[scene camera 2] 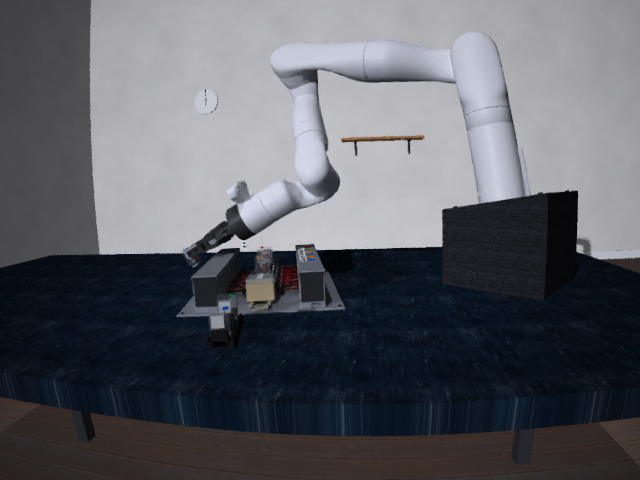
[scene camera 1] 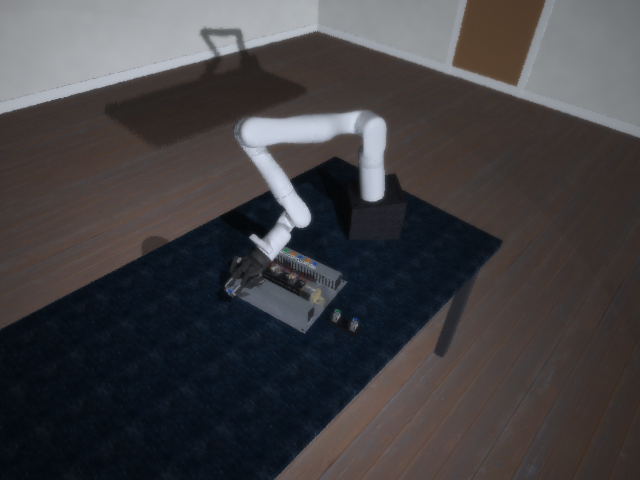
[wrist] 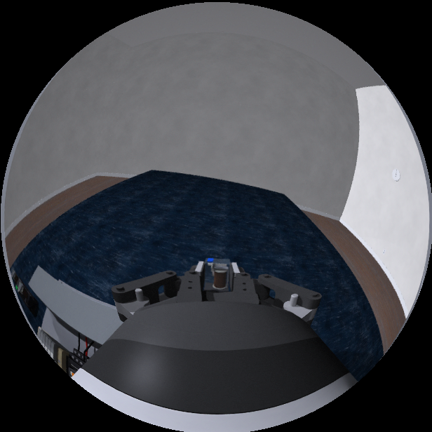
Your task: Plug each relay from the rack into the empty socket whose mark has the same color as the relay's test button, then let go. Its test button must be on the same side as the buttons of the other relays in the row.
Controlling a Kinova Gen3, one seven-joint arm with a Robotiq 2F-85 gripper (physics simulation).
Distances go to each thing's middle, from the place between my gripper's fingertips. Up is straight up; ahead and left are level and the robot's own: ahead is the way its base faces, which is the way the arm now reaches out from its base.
Now: hand 18 cm past the grey panel [scene camera 2: 288, 302], 10 cm to the right of it and 6 cm above it.
